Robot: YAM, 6 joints.
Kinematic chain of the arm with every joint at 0, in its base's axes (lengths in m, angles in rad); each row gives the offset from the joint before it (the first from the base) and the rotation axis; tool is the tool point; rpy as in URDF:
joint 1: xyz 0 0 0.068 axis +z
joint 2: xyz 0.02 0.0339 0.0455 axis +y
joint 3: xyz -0.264 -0.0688 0 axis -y
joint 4: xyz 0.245 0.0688 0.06 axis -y
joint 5: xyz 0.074 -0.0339 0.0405 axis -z
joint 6: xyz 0.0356 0 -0.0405 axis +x
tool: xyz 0 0 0 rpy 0 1.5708 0
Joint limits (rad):
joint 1: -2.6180..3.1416
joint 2: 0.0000..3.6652
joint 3: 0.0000..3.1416
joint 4: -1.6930..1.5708
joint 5: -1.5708..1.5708
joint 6: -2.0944..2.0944
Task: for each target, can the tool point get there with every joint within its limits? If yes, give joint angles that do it. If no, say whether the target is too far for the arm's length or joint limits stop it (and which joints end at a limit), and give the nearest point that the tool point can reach.
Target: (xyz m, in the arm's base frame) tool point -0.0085 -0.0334 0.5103
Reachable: yes | joints -0.5070 0.6565 1.5269 -0.7582 1.2130 1.1277
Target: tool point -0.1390 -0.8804 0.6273
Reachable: no: too far | nearest point -0.0872 -0.5522 0.4314 | short by 0.386 m
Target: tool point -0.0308 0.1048 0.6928
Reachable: yes | joints 1.5810 1.8261 2.8905 1.0432 -0.9870 -1.3477
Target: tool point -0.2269 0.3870 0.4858
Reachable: yes | joints -1.0395 0.4779 2.3515 0.9436 -0.0118 -0.9527
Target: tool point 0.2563 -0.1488 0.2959
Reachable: yes | joints -0.5196 1.3776 0.6636 1.0724 0.0529 0.1140
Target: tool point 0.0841 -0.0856 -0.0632
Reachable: yes | joints -0.5413 2.9246 0.8371 -1.1520 1.0015 -1.3455
